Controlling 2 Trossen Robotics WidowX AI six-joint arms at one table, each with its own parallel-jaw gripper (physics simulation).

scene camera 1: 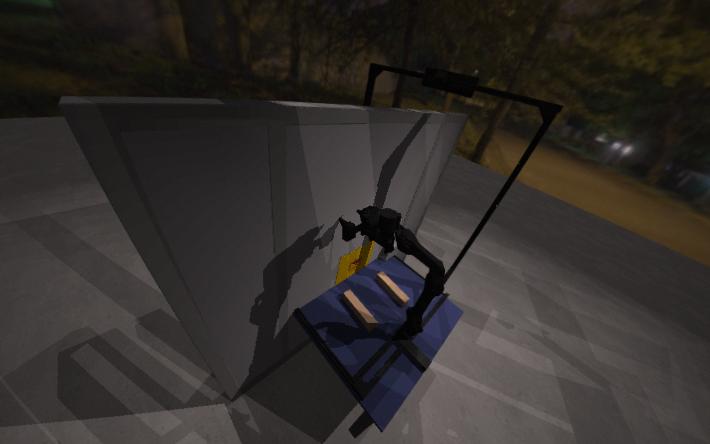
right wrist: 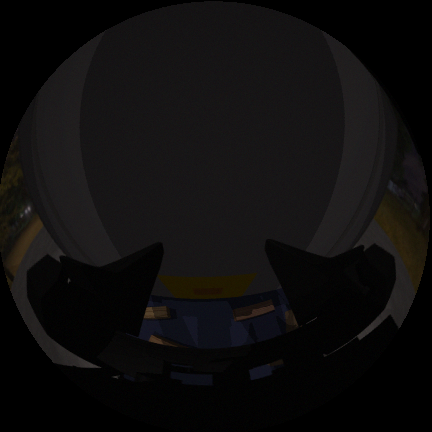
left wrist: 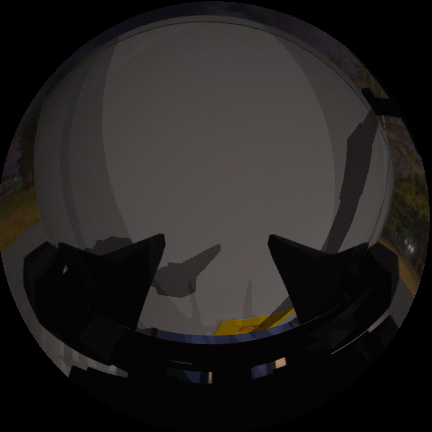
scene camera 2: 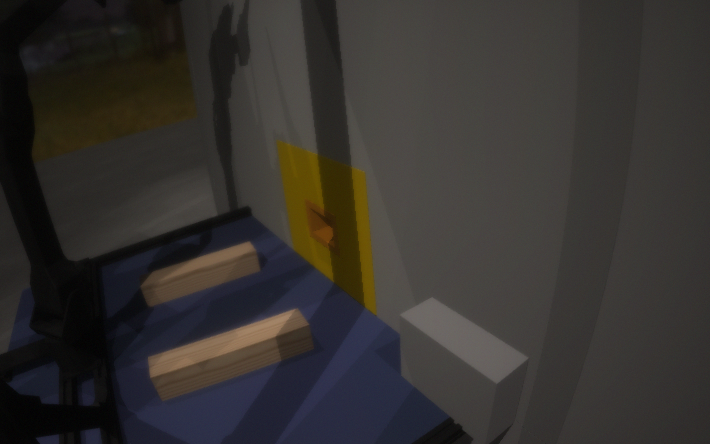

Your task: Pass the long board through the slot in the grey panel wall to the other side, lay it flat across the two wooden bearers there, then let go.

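Frame: origin at the left arm's base, x back, y left, z down, level; millimetres.
Seen in the pictures: left gripper, fingertip midpoint: [scene camera 1: 348, 214] [left wrist: 217, 240]; right gripper, fingertip midpoint: [right wrist: 214, 246]; left arm's base, link origin: [scene camera 1: 410, 329] [scene camera 2: 81, 361].
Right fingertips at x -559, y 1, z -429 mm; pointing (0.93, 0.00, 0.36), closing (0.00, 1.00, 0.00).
Offsets run from my right fingertips to a thing's top centre. "pt": to the spot under its first point. Level surfaces: height alone.
The grey panel wall [scene camera 1: 324, 167] [scene camera 2: 471, 157] [left wrist: 215, 125] [right wrist: 215, 125] has a yellow plate around its orange-lined slot @(pt dy -3, dx +120, dz +369 mm) [scene camera 2: 324, 235] [scene camera 1: 354, 264] [left wrist: 247, 328] [right wrist: 207, 291]. Two wooden bearers, one @(dy +128, dx +321, dz +404 mm) [scene camera 1: 360, 309] @(dy -119, dx +345, dz +404 mm) [scene camera 2: 230, 353] and another [scene camera 1: 392, 289] [scene camera 2: 201, 272], lie apart on the blue table top, with no board across them. My left gripper [scene camera 1: 349, 214] [left wrist: 217, 240] is open and empty, high above the bearers, facing the wall. My right gripper [right wrist: 214, 246] is open and empty, facing the wall's other side. Several wooden pieces show below it, partly hidden; I cannot tell which is the long board.
The blue table top @(dz +449 mm) [scene camera 1: 397, 403] [scene camera 2: 219, 418] with dark edge rails reaches to the wall. A light grey block @(pt dy -342, dx +152, dz +348 mm) [scene camera 2: 460, 335] stands against the wall beside the table in scene camera 2. A black overhead frame [scene camera 1: 492, 206] rises at the table's far side in scene camera 1.
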